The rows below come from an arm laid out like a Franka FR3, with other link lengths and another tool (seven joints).
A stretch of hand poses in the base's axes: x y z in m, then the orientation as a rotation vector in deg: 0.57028, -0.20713, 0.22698, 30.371, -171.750, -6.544; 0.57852, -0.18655, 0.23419, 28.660, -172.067, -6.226; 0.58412, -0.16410, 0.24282, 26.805, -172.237, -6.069; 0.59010, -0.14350, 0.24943, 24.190, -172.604, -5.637; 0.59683, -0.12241, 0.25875, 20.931, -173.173, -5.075; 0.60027, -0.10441, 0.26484, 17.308, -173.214, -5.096; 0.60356, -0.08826, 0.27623, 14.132, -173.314, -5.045; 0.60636, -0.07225, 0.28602, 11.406, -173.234, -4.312; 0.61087, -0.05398, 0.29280, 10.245, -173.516, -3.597
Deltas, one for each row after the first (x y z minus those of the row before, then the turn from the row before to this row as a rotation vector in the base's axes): 0.00824, 0.02058, 0.00721, -0.264, -0.015, -1.129; 0.00560, 0.02245, 0.00863, -0.184, 0.148, -1.207; 0.00598, 0.02060, 0.00661, -0.377, 0.037, -1.715; 0.00673, 0.02109, 0.00932, -0.464, -0.120, -2.151; 0.00344, 0.01800, 0.00609, -0.143, 0.412, -2.354; 0.00329, 0.01615, 0.01139, -0.160, 0.236, -2.075; 0.00280, 0.01601, 0.00979, -0.597, 0.304, -1.749; 0.00451, 0.01827, 0.00678, -0.503, -0.207, -0.752
